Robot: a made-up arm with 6 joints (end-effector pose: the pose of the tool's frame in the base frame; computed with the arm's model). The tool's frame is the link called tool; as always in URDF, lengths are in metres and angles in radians. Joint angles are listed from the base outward.
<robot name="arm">
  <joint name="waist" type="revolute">
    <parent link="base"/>
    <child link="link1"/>
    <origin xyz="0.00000 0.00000 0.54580"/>
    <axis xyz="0 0 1"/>
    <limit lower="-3.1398" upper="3.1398" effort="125" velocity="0.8"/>
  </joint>
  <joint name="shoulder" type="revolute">
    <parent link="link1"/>
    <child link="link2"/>
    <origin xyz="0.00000 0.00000 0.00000" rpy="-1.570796 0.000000 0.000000"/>
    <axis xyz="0 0 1"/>
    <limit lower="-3.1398" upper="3.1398" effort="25" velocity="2.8"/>
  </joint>
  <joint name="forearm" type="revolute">
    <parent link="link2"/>
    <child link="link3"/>
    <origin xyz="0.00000 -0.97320 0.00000" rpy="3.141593 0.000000 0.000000"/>
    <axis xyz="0 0 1"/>
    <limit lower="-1.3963" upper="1.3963" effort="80" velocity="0.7"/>
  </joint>
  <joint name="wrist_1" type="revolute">
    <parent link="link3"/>
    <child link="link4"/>
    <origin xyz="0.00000 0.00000 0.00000" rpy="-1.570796 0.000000 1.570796"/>
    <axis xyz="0 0 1"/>
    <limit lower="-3.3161" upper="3.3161" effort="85" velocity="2.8"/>
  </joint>
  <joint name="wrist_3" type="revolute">
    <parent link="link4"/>
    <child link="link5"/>
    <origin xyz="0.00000 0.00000 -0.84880" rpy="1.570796 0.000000 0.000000"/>
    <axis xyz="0 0 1"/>
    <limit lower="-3.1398" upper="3.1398" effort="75" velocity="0.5"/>
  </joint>
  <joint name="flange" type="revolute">
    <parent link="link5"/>
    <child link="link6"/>
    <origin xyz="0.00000 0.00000 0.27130" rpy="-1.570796 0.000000 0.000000"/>
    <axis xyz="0 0 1"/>
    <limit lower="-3.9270" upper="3.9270" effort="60" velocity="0.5"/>
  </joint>
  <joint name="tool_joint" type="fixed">
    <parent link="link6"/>
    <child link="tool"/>
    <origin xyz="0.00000 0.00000 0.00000" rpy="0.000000 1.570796 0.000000"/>
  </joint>
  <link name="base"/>
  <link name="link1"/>
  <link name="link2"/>
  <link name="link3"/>
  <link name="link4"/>
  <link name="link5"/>
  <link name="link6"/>
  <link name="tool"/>
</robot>
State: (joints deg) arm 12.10 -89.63 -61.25 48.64 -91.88 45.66
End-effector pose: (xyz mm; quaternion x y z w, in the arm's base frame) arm -278.4 -243.0 1134.7 -0.5482 0.5257 -0.0754 0.6462
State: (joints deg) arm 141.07 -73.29 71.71 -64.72 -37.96 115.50
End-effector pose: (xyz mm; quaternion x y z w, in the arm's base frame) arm 1229.3 -844.1 1513.4 0.6244 -0.6790 0.1454 0.3578
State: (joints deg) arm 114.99 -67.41 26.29 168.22 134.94 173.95
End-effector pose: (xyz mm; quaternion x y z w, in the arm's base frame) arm 185.4 -1026.4 1763.1 -0.2955 0.1965 0.8262 0.4376
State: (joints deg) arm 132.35 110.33 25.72 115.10 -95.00 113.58
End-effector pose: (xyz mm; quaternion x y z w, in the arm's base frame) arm -918.3 836.6 -614.3 0.5139 0.2779 0.4779 0.6560
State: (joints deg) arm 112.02 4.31 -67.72 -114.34 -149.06 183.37
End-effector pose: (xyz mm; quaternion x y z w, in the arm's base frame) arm -141.1 50.7 632.6 -0.5416 0.1591 -0.8246 0.0375
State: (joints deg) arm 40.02 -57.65 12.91 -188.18 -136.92 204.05
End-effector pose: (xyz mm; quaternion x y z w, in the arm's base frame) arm -613.8 -164.8 1879.8 -0.4227 0.8459 0.3006 0.1239
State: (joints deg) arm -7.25 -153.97 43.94 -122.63 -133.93 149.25
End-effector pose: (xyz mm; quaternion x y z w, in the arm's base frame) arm -1276.1 309.8 -372.3 0.6342 0.2336 0.1432 0.7230
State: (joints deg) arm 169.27 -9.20 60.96 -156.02 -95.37 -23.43
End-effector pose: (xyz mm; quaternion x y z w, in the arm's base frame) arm -278.2 -199.6 2267.5 0.2252 -0.1837 -0.2607 0.9206
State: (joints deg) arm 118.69 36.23 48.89 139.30 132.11 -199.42
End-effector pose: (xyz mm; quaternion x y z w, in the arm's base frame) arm -835.5 1098.3 1689.5 -0.6411 0.5933 0.4825 0.0649
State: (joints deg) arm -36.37 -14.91 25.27 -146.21 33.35 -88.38
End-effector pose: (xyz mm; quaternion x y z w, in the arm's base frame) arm 532.6 -112.2 1918.6 -0.7783 0.3451 -0.3097 0.4233
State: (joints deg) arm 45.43 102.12 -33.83 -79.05 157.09 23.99
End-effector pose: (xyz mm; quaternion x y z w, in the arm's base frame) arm 146.4 75.1 -57.2 -0.5991 -0.3217 -0.1001 0.7264
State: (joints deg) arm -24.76 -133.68 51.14 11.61 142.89 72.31
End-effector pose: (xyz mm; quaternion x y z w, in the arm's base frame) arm -1514.3 405.8 -252.0 -0.4329 0.3018 0.0106 0.8493
